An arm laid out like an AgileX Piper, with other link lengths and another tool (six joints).
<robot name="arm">
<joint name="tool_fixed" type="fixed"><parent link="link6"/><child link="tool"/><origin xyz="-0.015 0.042 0.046" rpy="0.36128 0 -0.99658"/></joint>
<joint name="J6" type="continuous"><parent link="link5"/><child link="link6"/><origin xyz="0 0.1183 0" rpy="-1.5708 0 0"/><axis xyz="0 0 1"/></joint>
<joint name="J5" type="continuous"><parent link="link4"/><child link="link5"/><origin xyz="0 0 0" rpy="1.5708 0 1.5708"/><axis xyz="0 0 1"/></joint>
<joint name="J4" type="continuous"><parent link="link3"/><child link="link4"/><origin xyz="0.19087 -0.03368 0" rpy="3.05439 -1.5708 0"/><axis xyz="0 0 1"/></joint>
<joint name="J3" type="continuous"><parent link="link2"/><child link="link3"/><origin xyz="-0.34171 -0.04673 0" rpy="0 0 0"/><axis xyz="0 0 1"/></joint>
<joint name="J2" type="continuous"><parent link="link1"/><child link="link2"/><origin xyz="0 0 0" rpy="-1.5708 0 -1.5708"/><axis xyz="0 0 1"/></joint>
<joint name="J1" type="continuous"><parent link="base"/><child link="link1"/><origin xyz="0 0 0.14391" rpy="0 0 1.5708"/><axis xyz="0 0 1"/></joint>
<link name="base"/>
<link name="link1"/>
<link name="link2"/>
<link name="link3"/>
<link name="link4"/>
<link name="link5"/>
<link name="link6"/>
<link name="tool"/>
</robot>
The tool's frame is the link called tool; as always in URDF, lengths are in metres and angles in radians. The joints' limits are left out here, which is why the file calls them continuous.
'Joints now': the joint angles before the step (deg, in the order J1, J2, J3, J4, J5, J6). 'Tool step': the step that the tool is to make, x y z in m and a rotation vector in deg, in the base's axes. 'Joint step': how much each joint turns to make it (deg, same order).
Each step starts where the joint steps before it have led.
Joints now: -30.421 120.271 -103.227 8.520 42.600 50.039
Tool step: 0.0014 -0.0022 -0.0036 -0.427 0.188 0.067
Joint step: 0.004 0.508 0.006 -0.416 -0.567 -0.068
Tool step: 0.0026 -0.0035 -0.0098 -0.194 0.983 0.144
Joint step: 0.000 1.419 -0.355 -0.644 -0.314 -0.049
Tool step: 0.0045 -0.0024 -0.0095 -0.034 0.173 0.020
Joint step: 0.070 1.342 -0.116 -0.027 -1.095 -0.099
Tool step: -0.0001 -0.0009 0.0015 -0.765 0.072 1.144
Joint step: -0.008 -0.134 -0.063 0.135 -0.004 -1.453
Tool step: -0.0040 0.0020 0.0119 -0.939 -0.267 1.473
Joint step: 0.004 -1.565 0.049 0.302 0.974 -1.739
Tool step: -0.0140 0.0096 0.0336 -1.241 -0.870 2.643
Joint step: 0.006 -4.639 0.127 0.991 3.461 -2.898
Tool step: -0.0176 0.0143 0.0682 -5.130 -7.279 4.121
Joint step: -0.014 -8.738 -0.023 2.919 0.614 -5.650
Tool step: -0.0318 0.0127 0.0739 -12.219 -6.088 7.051
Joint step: 0.016 -9.800 0.025 0.843 -0.024 -10.951
